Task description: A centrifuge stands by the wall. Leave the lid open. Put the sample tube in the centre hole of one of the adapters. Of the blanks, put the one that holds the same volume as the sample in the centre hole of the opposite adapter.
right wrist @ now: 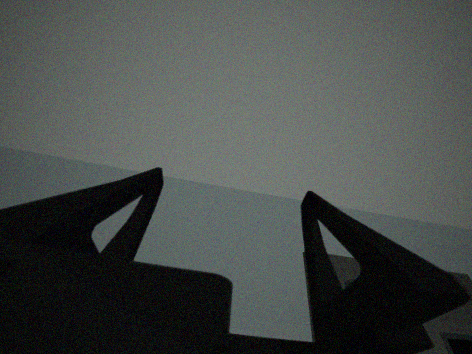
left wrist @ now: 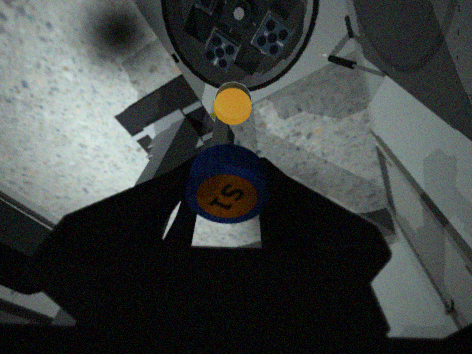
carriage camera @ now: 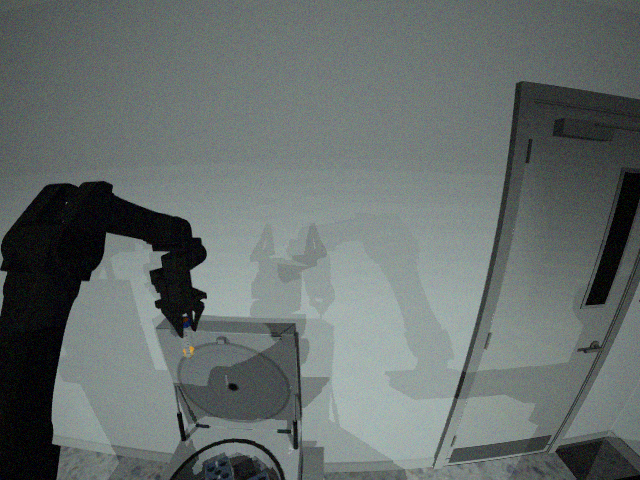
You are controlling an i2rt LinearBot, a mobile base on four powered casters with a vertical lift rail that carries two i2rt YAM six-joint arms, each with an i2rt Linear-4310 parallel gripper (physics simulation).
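Places are measured from the left arm's base along level axes (x left, y ahead, z down), in centimetres.
Pixels of known places: left gripper, fingertip midpoint: (left wrist: 230,165) (carriage camera: 187,333); right gripper, fingertip midpoint: (right wrist: 234,187).
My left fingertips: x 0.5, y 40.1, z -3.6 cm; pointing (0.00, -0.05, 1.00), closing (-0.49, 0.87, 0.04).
Note:
For each thing: its top centre in the pictures, then the offset to it from my left fingertips. "spot": a spot on its surface instead.
- sample tube, middle of its top: (left wrist: 219,198) (carriage camera: 182,320) dy +0.4, dx +1.0, dz -3.6 cm
- centrifuge's raised lid, middle of its top: (carriage camera: 222,331) dy +24.3, dx +3.4, dz +17.3 cm
- rotor bowl, surface spot: (left wrist: 238,38) spot: dy -6.6, dx -3.5, dz +80.0 cm
- centrifuge bowl, surface spot: (carriage camera: 228,459) spot: dy +14.9, dx +7.8, dz +80.3 cm
My left gripper (carriage camera: 187,323) is shut on the sample tube (left wrist: 227,184), which has a blue cap with an orange "S1" label. The tube hangs upright from the fingers, and its orange lower end (left wrist: 232,105) shows below the cap. In the carriage view the tube (carriage camera: 188,338) is high up beside the left edge of the centrifuge's raised lid (carriage camera: 234,381). The rotor bowl (left wrist: 238,38) lies below with blue adapters (left wrist: 221,52) (left wrist: 271,35); the tube's end sits just outside the bowl's rim. My right gripper (right wrist: 234,187) is open and empty, facing the wall.
The centrifuge bowl (carriage camera: 228,459) is at the bottom edge of the carriage view, with lid struts on both sides. A grey door (carriage camera: 509,286) stands at the right. Dark blocky shapes (left wrist: 164,109) lie beside the centrifuge on the speckled floor.

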